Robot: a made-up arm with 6 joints. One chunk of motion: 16 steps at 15 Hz.
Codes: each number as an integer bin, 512 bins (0 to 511) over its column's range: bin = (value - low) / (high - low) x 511, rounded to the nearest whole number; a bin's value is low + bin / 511 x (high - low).
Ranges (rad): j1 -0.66..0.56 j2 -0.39..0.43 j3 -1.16..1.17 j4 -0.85..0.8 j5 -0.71..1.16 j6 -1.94..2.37
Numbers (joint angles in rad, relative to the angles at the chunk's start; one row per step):
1: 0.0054 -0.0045 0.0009 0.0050 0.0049 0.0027
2: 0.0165 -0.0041 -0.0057 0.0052 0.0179 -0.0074
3: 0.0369 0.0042 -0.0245 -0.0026 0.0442 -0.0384
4: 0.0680 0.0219 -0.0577 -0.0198 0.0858 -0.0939
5: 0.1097 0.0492 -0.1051 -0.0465 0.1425 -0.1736
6: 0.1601 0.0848 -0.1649 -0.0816 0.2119 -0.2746
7: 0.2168 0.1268 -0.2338 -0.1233 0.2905 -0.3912
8: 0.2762 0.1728 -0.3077 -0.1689 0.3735 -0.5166
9: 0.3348 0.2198 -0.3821 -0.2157 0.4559 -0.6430
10: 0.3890 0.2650 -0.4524 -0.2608 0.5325 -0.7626
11: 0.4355 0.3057 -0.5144 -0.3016 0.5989 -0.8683
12: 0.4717 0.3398 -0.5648 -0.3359 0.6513 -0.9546
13: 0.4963 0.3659 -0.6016 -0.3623 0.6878 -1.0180
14: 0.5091 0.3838 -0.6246 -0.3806 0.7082 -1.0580
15: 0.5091 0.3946 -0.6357 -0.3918 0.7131 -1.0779
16: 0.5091 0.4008 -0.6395 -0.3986 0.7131 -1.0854
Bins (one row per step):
1: 279 240 255 265 195 230
2: 283 240 253 265 199 229
3: 292 246 249 262 206 225
4: 305 257 242 257 217 219
5: 322 274 231 249 233 209
6: 344 296 218 238 252 197
7: 367 322 203 225 273 184
8: 392 351 187 211 296 169
9: 417 380 171 196 319 154
10: 439 408 155 182 340 140
11: 459 434 142 170 358 127
12: 474 455 131 159 372 117
13: 484 471 122 151 382 109
14: 490 482 117 145 388 105
15: 490 489 115 142 389 102
16: 490 493 114 140 389 101

